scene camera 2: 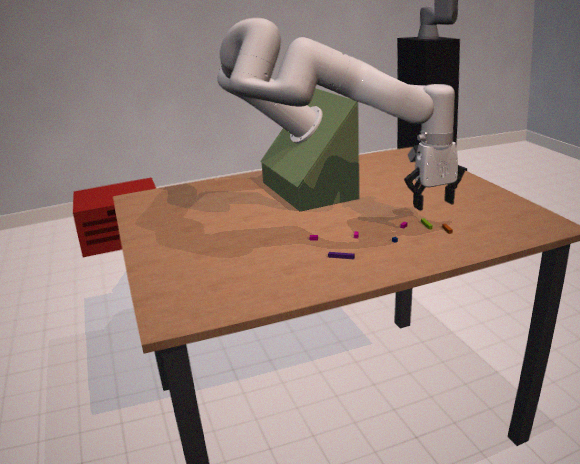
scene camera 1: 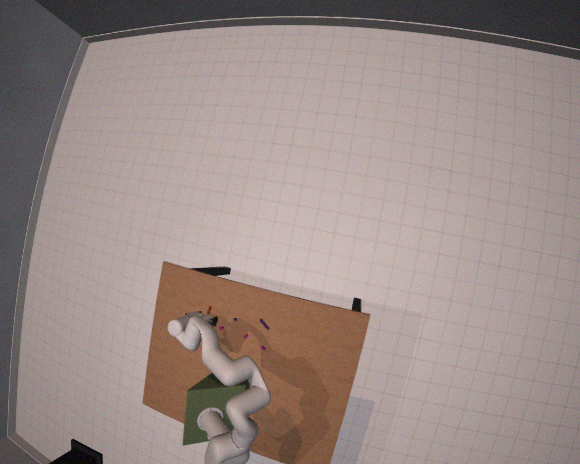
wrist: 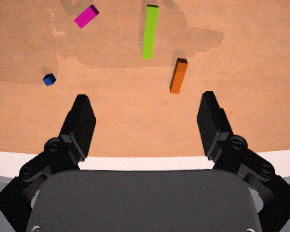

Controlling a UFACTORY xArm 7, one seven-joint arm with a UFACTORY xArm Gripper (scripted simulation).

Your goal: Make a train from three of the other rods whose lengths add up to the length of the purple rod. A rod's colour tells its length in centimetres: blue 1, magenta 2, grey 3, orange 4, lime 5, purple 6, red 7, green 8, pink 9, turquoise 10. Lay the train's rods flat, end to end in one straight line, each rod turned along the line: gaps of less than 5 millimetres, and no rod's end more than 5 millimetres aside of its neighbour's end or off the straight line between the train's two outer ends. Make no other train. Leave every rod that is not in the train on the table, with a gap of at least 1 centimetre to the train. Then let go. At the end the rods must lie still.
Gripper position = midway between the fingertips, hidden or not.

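Note:
There is my gripper (scene camera 2: 433,205), which I can see from out in the scene camera 2 view. The wrist view shows me the gripper (wrist: 145,106) too.

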